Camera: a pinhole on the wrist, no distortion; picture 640 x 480 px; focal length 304.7 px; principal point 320.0 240.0 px. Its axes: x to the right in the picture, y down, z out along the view. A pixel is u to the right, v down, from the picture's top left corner.
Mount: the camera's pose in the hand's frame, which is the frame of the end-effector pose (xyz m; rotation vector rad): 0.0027 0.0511 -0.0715 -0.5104 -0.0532 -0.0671
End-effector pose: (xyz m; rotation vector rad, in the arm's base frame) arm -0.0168 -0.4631 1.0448 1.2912 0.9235 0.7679
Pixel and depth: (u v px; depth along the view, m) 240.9 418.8 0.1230
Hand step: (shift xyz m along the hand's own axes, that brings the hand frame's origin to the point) -0.0277 0.1758 -0.0016
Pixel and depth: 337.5 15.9 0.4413
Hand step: -0.0122 -0.0166 0.4725
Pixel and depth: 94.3 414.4 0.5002
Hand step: -0.3614 0.5641 0.2001
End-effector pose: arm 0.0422 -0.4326 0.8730 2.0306 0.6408 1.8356
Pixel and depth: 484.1 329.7 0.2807
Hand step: 0.1502 0.2528 0.1431
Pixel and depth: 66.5 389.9 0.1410
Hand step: -0.1136 0.1865 0.0097
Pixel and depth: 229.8 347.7 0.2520
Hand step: -0.0733 0.2558 0.0997
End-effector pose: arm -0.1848 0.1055 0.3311 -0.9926 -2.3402 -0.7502
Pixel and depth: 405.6 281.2 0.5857
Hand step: 0.1528 0.3985 0.4114
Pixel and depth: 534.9 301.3 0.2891
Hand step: 0.2005 0.2329 0.1659
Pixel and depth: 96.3 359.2 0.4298
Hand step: -0.3134 0.4240 0.1999
